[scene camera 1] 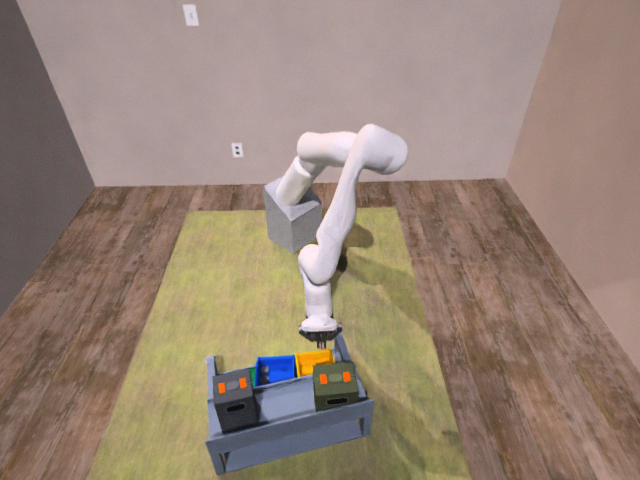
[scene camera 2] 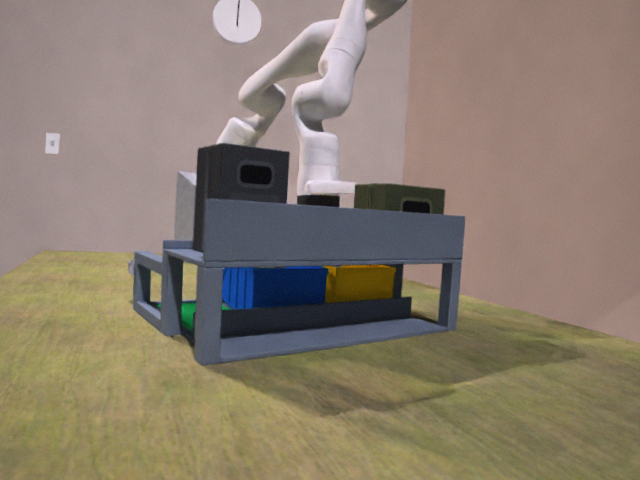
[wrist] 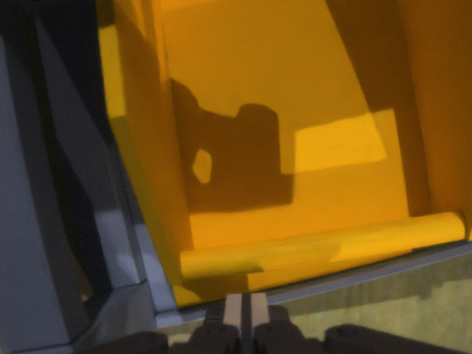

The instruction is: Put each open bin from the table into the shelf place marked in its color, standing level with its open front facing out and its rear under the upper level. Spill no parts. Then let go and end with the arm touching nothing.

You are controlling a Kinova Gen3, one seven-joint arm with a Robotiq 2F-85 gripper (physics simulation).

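Places are measured from the arm's base along level axes (x up, y back, z right), in centimetres.
Pixels of known places: gripper, fingertip midpoint: [scene camera 1: 321,347] [wrist: 247,319]; arm's base, link origin: [scene camera 1: 288,195].
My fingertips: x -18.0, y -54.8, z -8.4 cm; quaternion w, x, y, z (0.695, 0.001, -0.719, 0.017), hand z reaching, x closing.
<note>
For each thing: its top centre in the pictures, then the offset to it from my fingertips. "spot": a spot on its surface instead.
- yellow bin, surface spot: [wrist: 310,190] [scene camera 1: 313,364] spot: dx -1.4, dy -4.4, dz +2.6 cm
- blue bin, surface spot: [scene camera 2: 289,285] spot: dx +3.6, dy -20.4, dz +13.5 cm
- tall dark box, top centre: [scene camera 2: 243,148] [scene camera 1: 232,385] dx +20.1, dy -23.1, dz +21.3 cm
- lower olive box, top centre: [scene camera 2: 399,185] [scene camera 1: 335,377] dx +17.5, dy -21.4, dz -1.7 cm
A yellow bin [scene camera 1: 310,356] [scene camera 2: 361,283] [wrist: 310,190] stands in the shelf's lower level at the right, its open front toward the robot and its rear under the upper level. A blue bin [scene camera 1: 281,367] [scene camera 2: 289,285] stands beside it, with dark round parts inside. A green surface [scene camera 1: 253,376] [scene camera 2: 180,311] shows at the left; I cannot tell whether it is a bin or a marking. My gripper [scene camera 1: 321,344] [wrist: 247,319] is shut and empty at the yellow bin's front lip; contact cannot be told. In scene camera 2 its fingers are hidden behind the shelf.
The grey-blue shelf [scene camera 1: 289,427] [scene camera 2: 330,232] [wrist: 30,210] has raised side posts near the gripper. A tall dark box [scene camera 1: 236,408] [scene camera 2: 245,180] stands on its upper level at the left, and a lower olive box [scene camera 1: 336,390] [scene camera 2: 392,198] at the right.
</note>
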